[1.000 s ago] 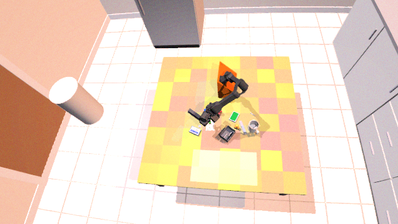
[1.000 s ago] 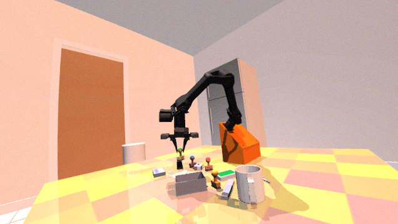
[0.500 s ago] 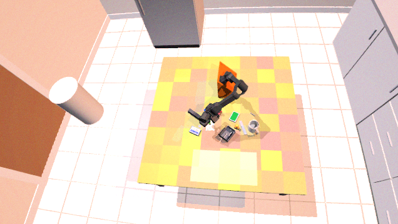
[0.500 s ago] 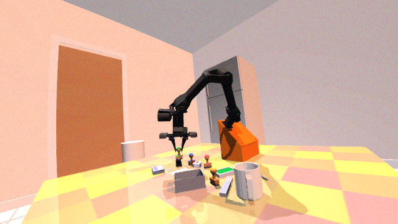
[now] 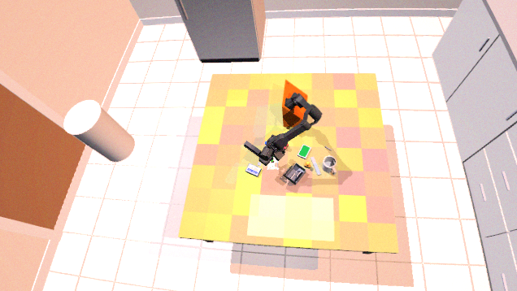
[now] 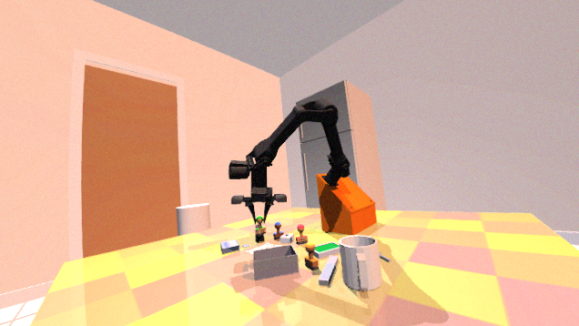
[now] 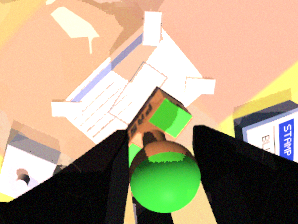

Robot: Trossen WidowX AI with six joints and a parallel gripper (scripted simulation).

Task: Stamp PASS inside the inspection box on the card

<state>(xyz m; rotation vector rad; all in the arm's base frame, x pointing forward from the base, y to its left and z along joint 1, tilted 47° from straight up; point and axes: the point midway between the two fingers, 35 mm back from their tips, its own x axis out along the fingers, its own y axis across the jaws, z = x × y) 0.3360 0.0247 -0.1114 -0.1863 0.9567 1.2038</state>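
The white card lies 10 mm behind my gripper tip, 10 mm to the right of it and 90 mm below it. Also, from my gripper tip: blue-white box 60 mm ahead, 120 mm to the right, 80 mm below; blue-knobbed stamp 120 mm behind, 60 mm to the right, 70 mm below; green-knobbed PASS stamp 10 mm behind, 10 mm to the right, 20 mm below.
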